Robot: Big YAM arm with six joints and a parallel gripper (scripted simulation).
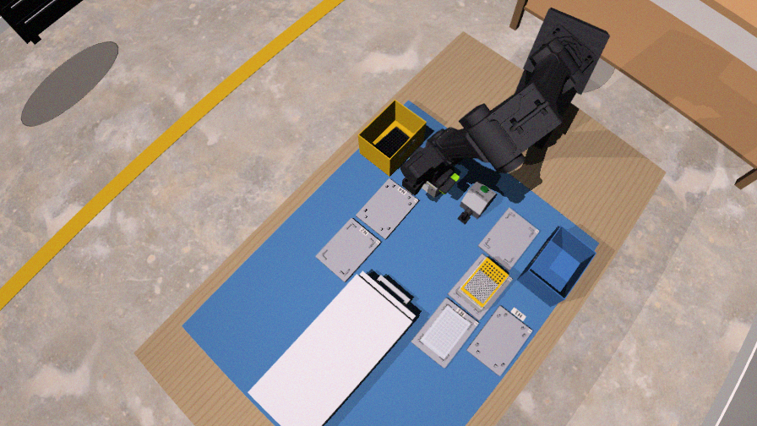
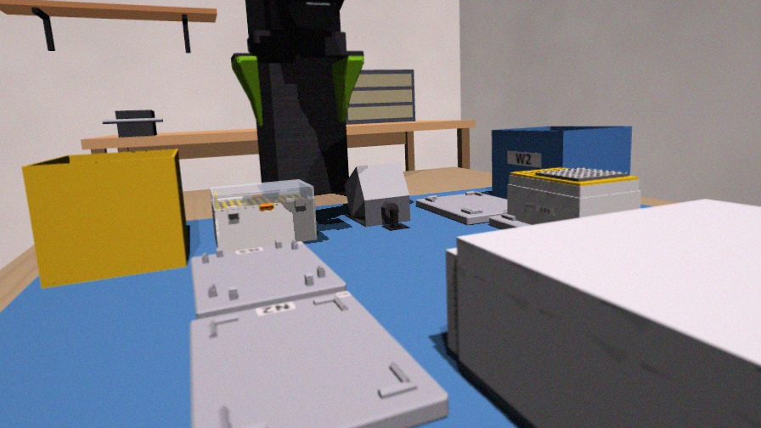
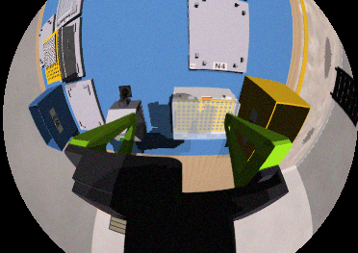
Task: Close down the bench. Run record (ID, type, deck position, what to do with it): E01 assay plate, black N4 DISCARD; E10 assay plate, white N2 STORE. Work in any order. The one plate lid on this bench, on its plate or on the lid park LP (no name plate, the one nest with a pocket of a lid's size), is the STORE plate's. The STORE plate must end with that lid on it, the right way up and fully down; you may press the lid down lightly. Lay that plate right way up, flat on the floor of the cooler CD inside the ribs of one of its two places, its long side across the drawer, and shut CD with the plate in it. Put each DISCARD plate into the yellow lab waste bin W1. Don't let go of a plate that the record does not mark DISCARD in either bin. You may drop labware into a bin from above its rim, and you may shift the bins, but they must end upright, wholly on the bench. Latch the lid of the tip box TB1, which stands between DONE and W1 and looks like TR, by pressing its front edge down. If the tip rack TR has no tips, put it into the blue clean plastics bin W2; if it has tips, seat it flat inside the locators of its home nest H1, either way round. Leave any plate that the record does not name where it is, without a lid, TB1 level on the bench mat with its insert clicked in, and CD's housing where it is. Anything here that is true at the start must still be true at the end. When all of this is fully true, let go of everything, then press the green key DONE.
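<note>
The tip rack TR is 3 cm ahead of my hand, 31 cm to the left of it and 10 cm below it. From my hand the other things lie so: nest N4: 12 cm ahead, 5 cm to the right, 15 cm below; tip box TB1: 5 cm behind, 6 cm to the right, 11 cm below; done key housing: 13 cm behind, 10 cm to the left, 10 cm below.
</note>
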